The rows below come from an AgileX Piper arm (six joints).
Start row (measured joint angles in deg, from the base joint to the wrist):
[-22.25 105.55 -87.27 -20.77 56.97 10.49]
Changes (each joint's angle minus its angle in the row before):
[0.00 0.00 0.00 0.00 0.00 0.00]
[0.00 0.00 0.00 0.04 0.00 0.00]
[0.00 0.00 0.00 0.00 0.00 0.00]
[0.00 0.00 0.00 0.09 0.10 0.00]
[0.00 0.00 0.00 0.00 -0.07 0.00]
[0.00 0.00 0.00 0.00 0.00 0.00]
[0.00 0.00 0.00 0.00 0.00 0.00]
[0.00 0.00 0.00 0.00 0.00 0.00]
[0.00 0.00 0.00 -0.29 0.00 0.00]
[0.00 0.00 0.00 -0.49 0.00 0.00]
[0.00 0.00 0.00 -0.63 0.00 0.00]
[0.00 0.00 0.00 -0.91 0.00 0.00]
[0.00 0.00 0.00 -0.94 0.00 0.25]
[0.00 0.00 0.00 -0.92 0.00 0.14]
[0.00 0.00 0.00 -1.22 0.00 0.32]
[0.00 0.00 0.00 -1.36 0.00 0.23]
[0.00 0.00 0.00 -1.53 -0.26 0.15]
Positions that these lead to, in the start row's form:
[-22.25 105.55 -87.27 -20.77 56.97 10.49]
[-22.25 105.55 -87.27 -20.73 56.97 10.49]
[-22.25 105.55 -87.27 -20.73 56.97 10.49]
[-22.25 105.55 -87.27 -20.64 57.07 10.49]
[-22.25 105.55 -87.27 -20.64 57.00 10.49]
[-22.25 105.55 -87.27 -20.64 57.00 10.49]
[-22.25 105.55 -87.27 -20.64 57.00 10.49]
[-22.25 105.55 -87.27 -20.64 57.00 10.49]
[-22.25 105.55 -87.27 -20.93 57.00 10.49]
[-22.25 105.55 -87.27 -21.42 57.00 10.49]
[-22.25 105.55 -87.27 -22.05 57.00 10.49]
[-22.25 105.55 -87.27 -22.96 57.00 10.49]
[-22.25 105.55 -87.27 -23.90 57.00 10.74]
[-22.25 105.55 -87.27 -24.82 57.00 10.88]
[-22.25 105.55 -87.27 -26.04 57.00 11.20]
[-22.25 105.55 -87.27 -27.40 57.00 11.43]
[-22.25 105.55 -87.27 -28.93 56.74 11.58]

